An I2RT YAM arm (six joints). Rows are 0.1 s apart.
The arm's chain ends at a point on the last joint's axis. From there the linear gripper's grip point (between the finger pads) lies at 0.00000 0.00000 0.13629 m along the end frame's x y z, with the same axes.
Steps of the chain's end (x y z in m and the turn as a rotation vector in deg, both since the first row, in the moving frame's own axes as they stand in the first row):
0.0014, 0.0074, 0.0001, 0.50, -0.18, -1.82
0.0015, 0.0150, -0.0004, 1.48, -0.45, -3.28
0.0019, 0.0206, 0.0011, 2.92, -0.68, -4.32
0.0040, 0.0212, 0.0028, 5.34, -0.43, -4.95
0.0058, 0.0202, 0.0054, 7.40, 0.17, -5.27
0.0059, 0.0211, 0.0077, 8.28, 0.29, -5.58
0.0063, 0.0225, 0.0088, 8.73, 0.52, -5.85
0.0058, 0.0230, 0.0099, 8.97, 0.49, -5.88
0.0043, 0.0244, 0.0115, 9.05, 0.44, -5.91
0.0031, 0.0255, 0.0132, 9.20, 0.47, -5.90
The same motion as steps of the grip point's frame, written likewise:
0.0010, 0.0062, 0.0001, 0.50, -0.18, -1.82
0.0003, 0.0115, -0.0004, 1.48, -0.45, -3.28
0.0000, 0.0137, 0.0009, 2.92, -0.68, -4.32
0.0024, 0.0086, 0.0022, 5.34, -0.43, -4.95
0.0054, 0.0027, 0.0043, 7.40, 0.17, -5.27
0.0056, 0.0015, 0.0063, 8.28, 0.29, -5.58
0.0065, 0.0018, 0.0072, 8.73, 0.52, -5.85
0.0059, 0.0017, 0.0082, 8.97, 0.49, -5.88
0.0042, 0.0029, 0.0098, 9.05, 0.44, -5.91
0.0031, 0.0037, 0.0114, 9.20, 0.47, -5.90

